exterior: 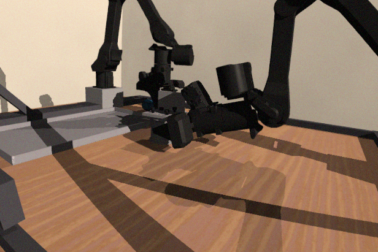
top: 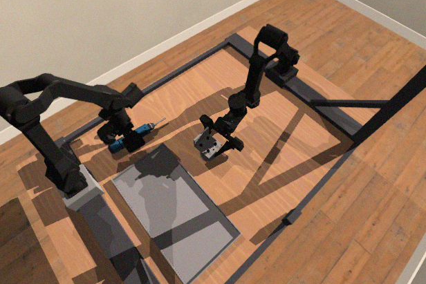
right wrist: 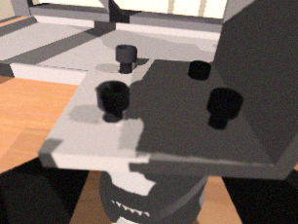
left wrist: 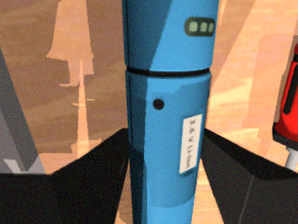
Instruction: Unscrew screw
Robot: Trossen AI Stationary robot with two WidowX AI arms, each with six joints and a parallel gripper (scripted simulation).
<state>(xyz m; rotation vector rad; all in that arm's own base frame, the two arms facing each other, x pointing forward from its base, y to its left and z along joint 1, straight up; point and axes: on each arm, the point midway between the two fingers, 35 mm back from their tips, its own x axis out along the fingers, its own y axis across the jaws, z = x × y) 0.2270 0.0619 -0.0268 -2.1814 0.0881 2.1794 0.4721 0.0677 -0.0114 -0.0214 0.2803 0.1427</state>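
My right hand is 10 mm past the joint module, 30 mm to the right of it and 10 mm above it. Round my right hand: screw (10 mm ahead, 50 mm to the left, 30 mm above); grey bracket (10 mm behind, 30 mm to the left, 30 mm above); grey mat (100 mm behind, 230 mm to the left, 30 mm below).
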